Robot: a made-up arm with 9 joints. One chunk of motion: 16 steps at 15 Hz.
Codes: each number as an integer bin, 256 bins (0 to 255) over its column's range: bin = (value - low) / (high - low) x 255, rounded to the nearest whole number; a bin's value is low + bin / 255 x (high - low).
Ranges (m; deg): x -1.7..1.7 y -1.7..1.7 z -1.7..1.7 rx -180..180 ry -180..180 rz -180..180
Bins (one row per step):
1: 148 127 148 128 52 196
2: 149 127 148 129 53 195
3: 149 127 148 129 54 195
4: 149 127 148 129 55 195
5: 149 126 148 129 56 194
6: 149 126 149 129 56 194
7: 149 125 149 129 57 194
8: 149 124 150 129 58 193
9: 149 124 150 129 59 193
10: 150 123 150 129 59 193
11: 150 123 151 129 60 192
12: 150 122 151 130 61 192
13: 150 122 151 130 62 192
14: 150 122 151 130 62 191
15: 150 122 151 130 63 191
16: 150 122 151 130 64 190
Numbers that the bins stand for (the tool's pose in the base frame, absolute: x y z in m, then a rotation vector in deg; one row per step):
1: 0.2733 -0.0067 0.2733 0.71 -106.59 96.71
2: 0.2867 -0.0067 0.2733 2.12 -105.18 95.29
3: 0.2867 -0.0067 0.2733 2.12 -103.76 95.29
4: 0.2867 -0.0067 0.2733 2.12 -102.35 95.29
5: 0.2867 -0.0200 0.2733 2.12 -100.94 93.88
6: 0.2867 -0.0200 0.2867 2.12 -100.94 93.88
7: 0.2867 -0.0333 0.2867 2.12 -99.53 93.88
8: 0.2867 -0.0467 0.3000 2.12 -98.12 92.47
9: 0.2867 -0.0467 0.3000 2.12 -96.71 92.47
10: 0.3000 -0.0600 0.3000 2.12 -96.71 92.47
11: 0.3000 -0.0600 0.3133 2.12 -95.29 91.06
12: 0.3000 -0.0733 0.3133 3.53 -93.88 91.06
13: 0.3000 -0.0733 0.3133 3.53 -92.47 91.06
14: 0.3000 -0.0733 0.3133 3.53 -92.47 89.65
15: 0.3000 -0.0733 0.3133 3.53 -91.06 89.65
16: 0.3000 -0.0733 0.3133 3.53 -89.65 88.24

